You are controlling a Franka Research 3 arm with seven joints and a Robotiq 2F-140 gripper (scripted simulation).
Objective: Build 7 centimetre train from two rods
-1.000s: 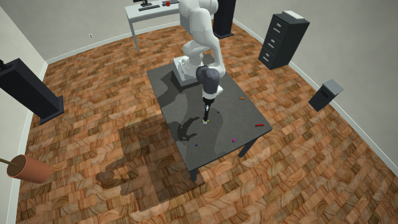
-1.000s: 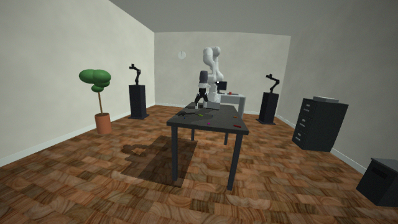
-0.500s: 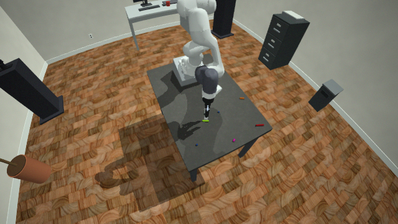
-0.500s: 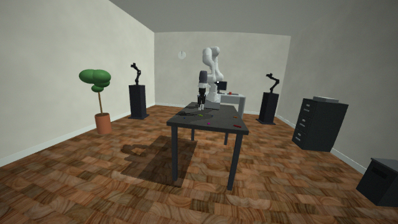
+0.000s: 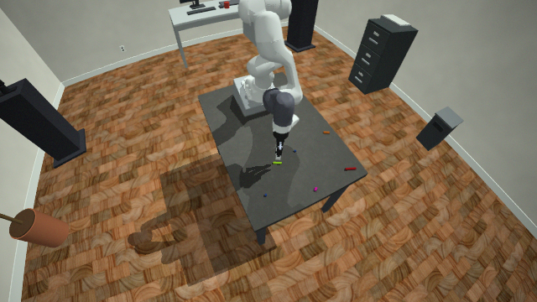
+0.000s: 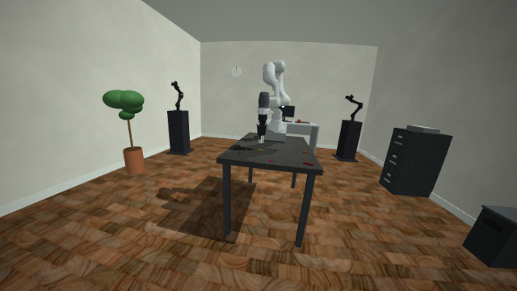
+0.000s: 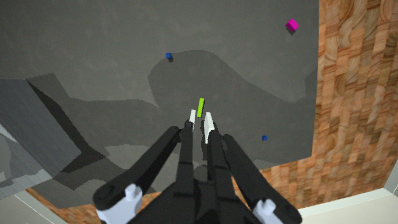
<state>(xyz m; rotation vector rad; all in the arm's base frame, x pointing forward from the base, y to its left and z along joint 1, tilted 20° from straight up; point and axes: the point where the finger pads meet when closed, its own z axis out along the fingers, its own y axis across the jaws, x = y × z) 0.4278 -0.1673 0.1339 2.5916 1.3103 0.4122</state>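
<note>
Right now the lime rod is 10 cm below my hand. The rest, counted from my hand: magenta rod (26 cm ahead, 8 cm to the left, 10 cm below); then orange rod (41 cm to the left, 10 cm below); then red rod (29 cm ahead, 34 cm to the left, 10 cm below).
</note>
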